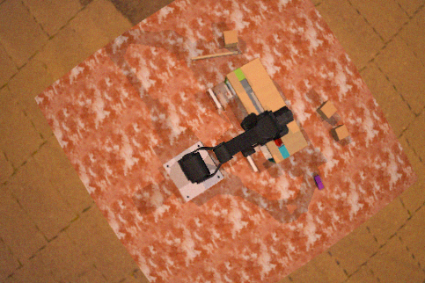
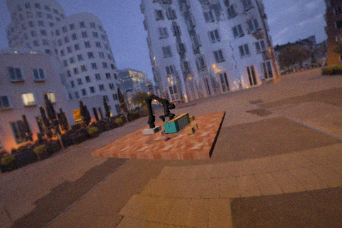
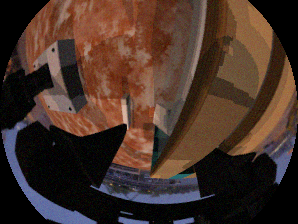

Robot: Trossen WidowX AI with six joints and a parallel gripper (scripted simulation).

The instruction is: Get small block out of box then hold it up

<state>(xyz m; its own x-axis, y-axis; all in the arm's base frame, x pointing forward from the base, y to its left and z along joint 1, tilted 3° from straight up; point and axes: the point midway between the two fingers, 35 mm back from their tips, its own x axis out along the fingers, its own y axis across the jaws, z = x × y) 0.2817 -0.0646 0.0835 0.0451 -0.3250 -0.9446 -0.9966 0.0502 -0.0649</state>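
The small red block is 6 cm ahead of my gripper tip and 2 cm to the right of it. The rest, counted from my gripper tip: thin wooden stick (41 cm to the left, 9 cm below, 4 cm ahead); then box (10 cm to the left, 4 cm ahead, 3 cm below).
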